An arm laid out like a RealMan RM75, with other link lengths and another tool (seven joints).
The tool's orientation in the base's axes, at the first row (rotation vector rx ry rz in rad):
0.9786, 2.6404, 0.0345
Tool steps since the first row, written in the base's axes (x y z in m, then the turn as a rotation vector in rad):
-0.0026, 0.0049, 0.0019, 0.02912, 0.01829, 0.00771
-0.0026, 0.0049, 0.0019, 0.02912, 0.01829, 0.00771
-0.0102, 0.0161, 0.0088, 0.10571, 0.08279, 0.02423
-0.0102, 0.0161, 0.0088, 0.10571, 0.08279, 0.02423
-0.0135, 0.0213, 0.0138, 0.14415, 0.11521, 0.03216
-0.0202, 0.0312, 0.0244, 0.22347, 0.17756, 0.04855
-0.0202, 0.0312, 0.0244, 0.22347, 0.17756, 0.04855
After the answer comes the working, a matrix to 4 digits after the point.
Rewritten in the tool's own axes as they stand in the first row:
0.0044, 0.0024, -0.0030, -0.01131, 0.03338, 0.00005
0.0044, 0.0024, -0.0030, -0.01131, 0.03338, 0.00005
0.0150, 0.0071, -0.0129, -0.02951, 0.13319, 0.00227
0.0150, 0.0071, -0.0129, -0.02951, 0.13319, 0.00227
0.0192, 0.0096, -0.0191, -0.03850, 0.18328, 0.00372
0.0272, 0.0144, -0.0321, -0.05998, 0.28315, 0.00710
0.0272, 0.0144, -0.0321, -0.05998, 0.28315, 0.00710

The tool's axes in the first row as the columns of a matrix, in the base's axes (rounded; the answer above uses it unrounded):
-0.7123, 0.6306, 0.3081
0.6384, 0.7645, -0.0887
-0.2915, 0.1335, -0.9472

